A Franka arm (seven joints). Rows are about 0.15 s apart.
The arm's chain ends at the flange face. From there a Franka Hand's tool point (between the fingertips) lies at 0.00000 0.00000 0.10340 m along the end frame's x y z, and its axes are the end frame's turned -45 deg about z.
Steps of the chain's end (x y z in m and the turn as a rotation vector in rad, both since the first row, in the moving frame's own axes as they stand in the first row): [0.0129 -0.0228 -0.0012 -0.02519 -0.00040 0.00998]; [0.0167 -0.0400 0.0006 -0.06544 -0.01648 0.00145]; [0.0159 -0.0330 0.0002 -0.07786 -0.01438 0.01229]
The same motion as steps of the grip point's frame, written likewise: [0.0234 -0.0052 -0.0012 -0.01753 -0.01809 0.00998]; [0.0341 -0.0129 0.0004 -0.03462 -0.05793 0.00145]; [0.0278 -0.0075 -0.0001 -0.04489 -0.06522 0.01229]
